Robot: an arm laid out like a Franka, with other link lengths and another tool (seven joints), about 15 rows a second.
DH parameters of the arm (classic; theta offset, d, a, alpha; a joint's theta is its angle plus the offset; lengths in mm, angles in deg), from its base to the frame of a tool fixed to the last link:
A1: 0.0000 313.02 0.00 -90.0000
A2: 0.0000 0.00 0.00 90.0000
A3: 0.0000 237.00 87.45 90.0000
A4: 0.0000 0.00 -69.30 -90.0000
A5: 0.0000 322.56 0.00 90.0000
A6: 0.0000 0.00 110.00 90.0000
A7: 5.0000 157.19 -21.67 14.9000
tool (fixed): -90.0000 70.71 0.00 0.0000
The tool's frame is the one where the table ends.
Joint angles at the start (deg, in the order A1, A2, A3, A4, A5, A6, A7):
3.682 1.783 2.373 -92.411 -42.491 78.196 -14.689
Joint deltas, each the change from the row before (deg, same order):
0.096 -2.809 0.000 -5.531 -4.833 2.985 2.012
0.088 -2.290 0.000 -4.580 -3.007 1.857 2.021
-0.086 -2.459 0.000 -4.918 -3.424 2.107 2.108
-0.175 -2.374 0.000 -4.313 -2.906 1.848 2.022
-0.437 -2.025 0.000 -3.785 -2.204 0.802 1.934
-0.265 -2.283 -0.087 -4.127 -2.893 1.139 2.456
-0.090 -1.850 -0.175 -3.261 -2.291 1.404 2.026
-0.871 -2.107 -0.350 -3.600 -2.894 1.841 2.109
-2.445 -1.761 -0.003 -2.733 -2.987 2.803 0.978
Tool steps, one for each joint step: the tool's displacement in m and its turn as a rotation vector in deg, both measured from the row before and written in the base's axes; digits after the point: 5 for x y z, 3 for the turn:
-0.00269 -0.01230 0.00071 -5.101 -1.340 1.301
-0.00523 -0.00673 -0.00297 -3.268 -0.795 0.625
-0.00550 -0.00824 -0.00310 -3.540 -0.873 0.932
-0.00552 -0.00695 -0.00196 -2.890 -1.076 0.841
-0.00909 -0.00815 -0.00353 -2.348 -0.536 -0.216
-0.00815 -0.00803 -0.00247 -2.889 -1.120 0.252
-0.00452 -0.00492 -0.00242 -2.022 -1.204 0.752
-0.00626 -0.01167 -0.00192 -2.302 -1.351 0.483
-0.00393 -0.01771 0.00113 -1.956 -1.020 0.679

